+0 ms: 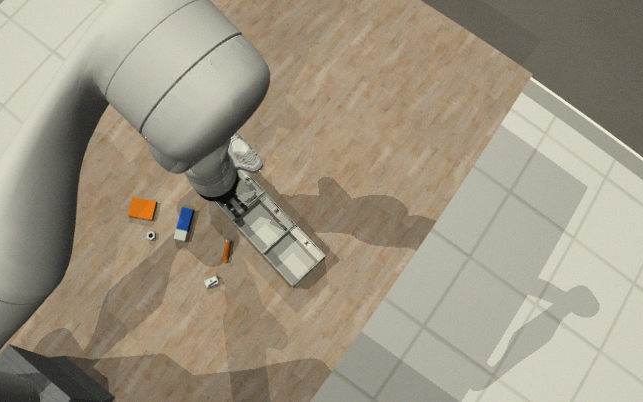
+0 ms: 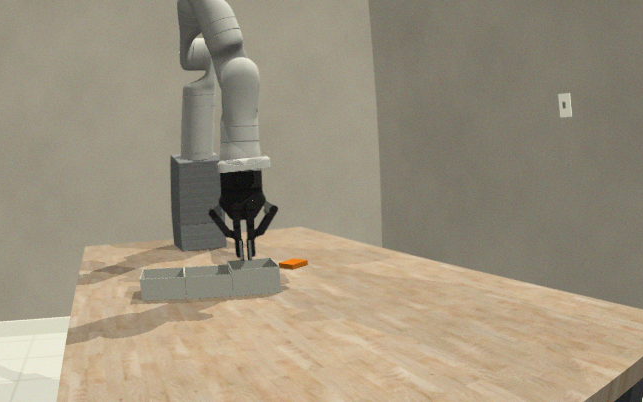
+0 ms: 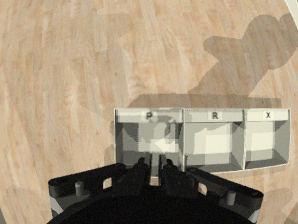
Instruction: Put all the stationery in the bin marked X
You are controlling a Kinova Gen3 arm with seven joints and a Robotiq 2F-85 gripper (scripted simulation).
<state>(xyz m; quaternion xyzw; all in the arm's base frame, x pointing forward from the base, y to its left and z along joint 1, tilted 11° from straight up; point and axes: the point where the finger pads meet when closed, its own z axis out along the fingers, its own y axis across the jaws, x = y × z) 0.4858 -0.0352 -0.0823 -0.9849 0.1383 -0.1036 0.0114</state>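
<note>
Right now my hand is 9 cm past the blue flat thing, 6 cm above it and 5 cm to the right of it. Round my hand: orange stick (8 cm behind, 6 cm below, 5 cm to the right); then flat orange block (14 cm to the left, 11 cm behind, 6 cm below); then black ring-like part (14 cm behind, 10 cm to the left, 6 cm below).
</note>
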